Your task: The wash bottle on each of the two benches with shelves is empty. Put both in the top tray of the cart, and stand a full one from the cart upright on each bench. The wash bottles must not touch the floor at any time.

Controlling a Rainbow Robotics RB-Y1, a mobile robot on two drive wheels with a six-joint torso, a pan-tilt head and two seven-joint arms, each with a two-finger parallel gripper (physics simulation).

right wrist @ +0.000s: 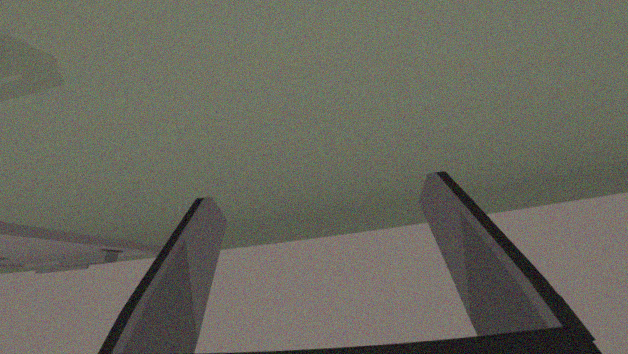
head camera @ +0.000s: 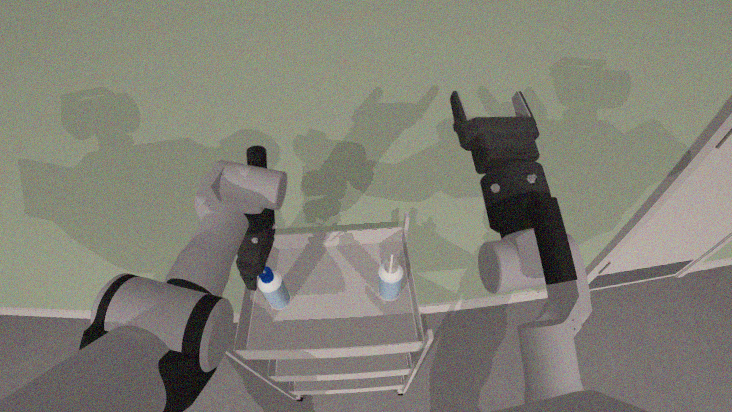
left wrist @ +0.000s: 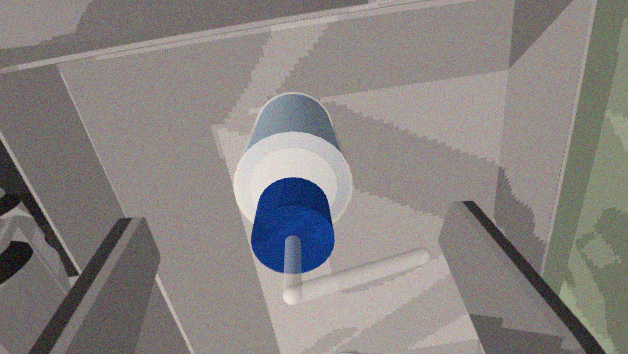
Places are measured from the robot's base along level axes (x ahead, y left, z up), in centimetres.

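Where they show: left gripper, between the fingertips: [head camera: 259, 268] [left wrist: 303, 229]; right gripper, between the fingertips: [right wrist: 318, 198] [head camera: 486, 94].
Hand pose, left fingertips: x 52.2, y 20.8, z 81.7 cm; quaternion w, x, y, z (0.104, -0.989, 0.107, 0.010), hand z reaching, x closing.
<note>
Things, the pixels of their top centre, and the offset from my left fingertips. Level surfaces: height alone.
- wash bottle with a blue cap, centre of its top: [left wrist: 325, 301] [head camera: 262, 261] dx +0.3, dy -1.3, dz +2.1 cm
- cart's top tray, height of its surface: dz -15.3 cm
- second wash bottle, centre of its top: [head camera: 391, 258] dx -2.8, dy -30.2, dz +2.1 cm
A wash bottle with a blue cap [head camera: 274, 290] [left wrist: 294, 170] and light blue contents stands upright at the left of the cart's top tray [head camera: 338, 335] [left wrist: 150, 115]. A second wash bottle [head camera: 390, 284] with light blue contents and a pale spout stands at the tray's right side. My left gripper [left wrist: 303, 229] is open above the tray; in the left wrist view the first bottle's cap and spout show between and beyond its fingers, touching neither. My right gripper [head camera: 487, 94] [right wrist: 318, 198] is open and empty, well away from the cart. The benches' bottles do not show.
The cart's lower shelves [head camera: 343, 376] show below the top tray. A green wall or surface lies behind the cart. A pale panel-like piece of furniture [head camera: 671, 214] stands at the right edge of the head view.
</note>
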